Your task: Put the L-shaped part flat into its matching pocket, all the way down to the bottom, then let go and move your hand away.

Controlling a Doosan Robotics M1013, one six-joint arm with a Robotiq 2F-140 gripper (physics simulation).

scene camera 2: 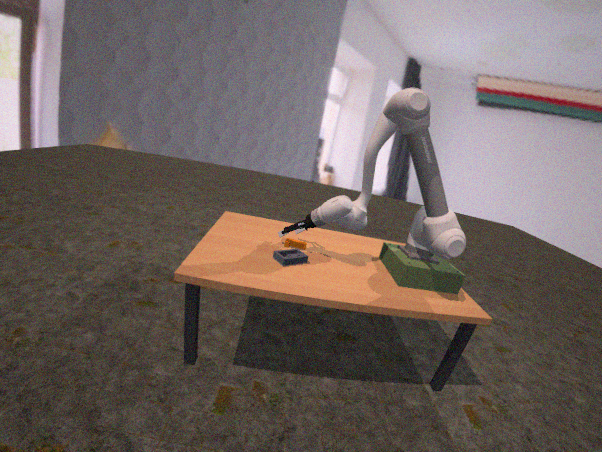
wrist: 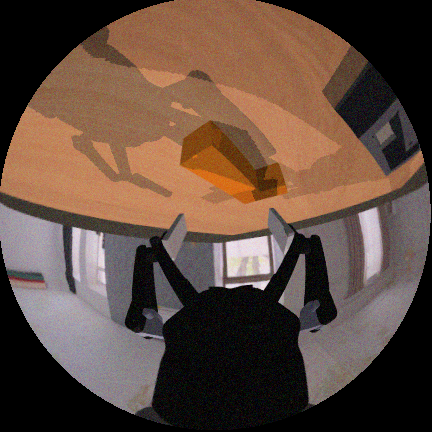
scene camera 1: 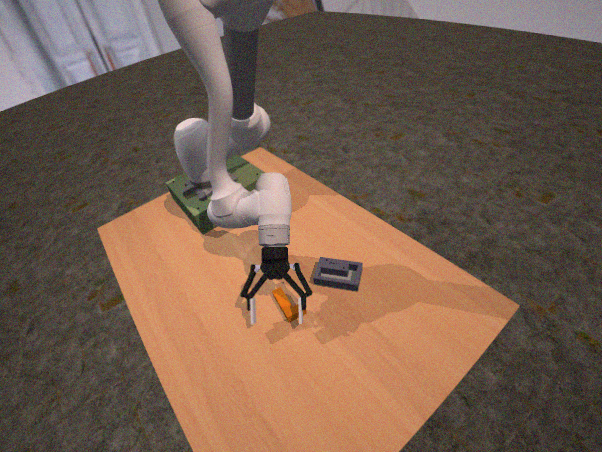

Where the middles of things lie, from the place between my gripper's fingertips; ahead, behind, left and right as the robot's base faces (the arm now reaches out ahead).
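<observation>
You'd find the dark grey pocket block (wrist: 359, 107) 260 mm to the left of my hand, 20 mm behind it and 30 mm below it. And with the orange L-shaped part (wrist: 207, 151), my hand is 50 mm past it, 70 mm to the right of it and 30 mm above it.
</observation>
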